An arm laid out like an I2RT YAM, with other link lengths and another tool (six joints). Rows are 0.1 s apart.
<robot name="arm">
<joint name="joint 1" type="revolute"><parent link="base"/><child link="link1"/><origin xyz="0.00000 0.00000 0.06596" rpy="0.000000 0.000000 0.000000"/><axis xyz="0 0 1"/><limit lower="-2.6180" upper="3.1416"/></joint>
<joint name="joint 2" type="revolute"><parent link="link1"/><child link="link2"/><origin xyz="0.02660 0.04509 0.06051" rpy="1.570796 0.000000 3.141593"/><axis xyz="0 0 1"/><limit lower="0.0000" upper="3.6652"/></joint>
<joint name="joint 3" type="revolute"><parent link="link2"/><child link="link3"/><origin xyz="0.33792 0.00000 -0.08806" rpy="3.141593 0.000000 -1.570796"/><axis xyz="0 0 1"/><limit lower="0.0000" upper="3.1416"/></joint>
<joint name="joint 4" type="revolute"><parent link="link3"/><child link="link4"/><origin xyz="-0.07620 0.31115 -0.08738" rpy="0.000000 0.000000 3.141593"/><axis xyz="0 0 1"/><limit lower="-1.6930" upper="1.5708"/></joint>
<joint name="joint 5" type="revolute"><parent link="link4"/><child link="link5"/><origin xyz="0.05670 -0.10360 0.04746" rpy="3.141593 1.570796 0.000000"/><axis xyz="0 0 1"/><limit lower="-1.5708" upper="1.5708"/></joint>
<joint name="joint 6" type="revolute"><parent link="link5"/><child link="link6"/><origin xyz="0.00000 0.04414 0.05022" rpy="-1.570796 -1.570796 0.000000"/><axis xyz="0 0 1"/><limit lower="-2.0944" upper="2.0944"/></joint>
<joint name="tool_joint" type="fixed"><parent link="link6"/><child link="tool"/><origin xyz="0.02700 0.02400 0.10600" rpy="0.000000 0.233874 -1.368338"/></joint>
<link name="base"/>
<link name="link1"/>
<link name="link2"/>
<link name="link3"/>
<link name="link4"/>
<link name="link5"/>
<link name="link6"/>
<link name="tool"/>
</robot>
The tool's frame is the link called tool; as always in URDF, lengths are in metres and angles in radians.
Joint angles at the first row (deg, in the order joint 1, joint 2, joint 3, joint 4, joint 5, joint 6):
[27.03 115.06 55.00 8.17 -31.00 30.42]
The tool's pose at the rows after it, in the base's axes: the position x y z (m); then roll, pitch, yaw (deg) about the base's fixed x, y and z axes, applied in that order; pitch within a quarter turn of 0, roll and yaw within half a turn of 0:
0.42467, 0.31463, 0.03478, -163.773, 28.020, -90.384
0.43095, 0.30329, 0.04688, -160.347, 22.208, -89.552
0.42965, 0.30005, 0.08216, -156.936, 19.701, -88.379
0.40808, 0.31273, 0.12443, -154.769, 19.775, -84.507
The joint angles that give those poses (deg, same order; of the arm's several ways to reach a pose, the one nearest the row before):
[26.19 113.24 56.23 3.58 -26.99 26.26]
[26.21 110.56 57.81 -1.95 -21.28 22.60]
[26.85 105.53 58.92 -6.86 -17.93 20.93]
[29.31 99.78 59.73 -11.85 -17.72 19.87]

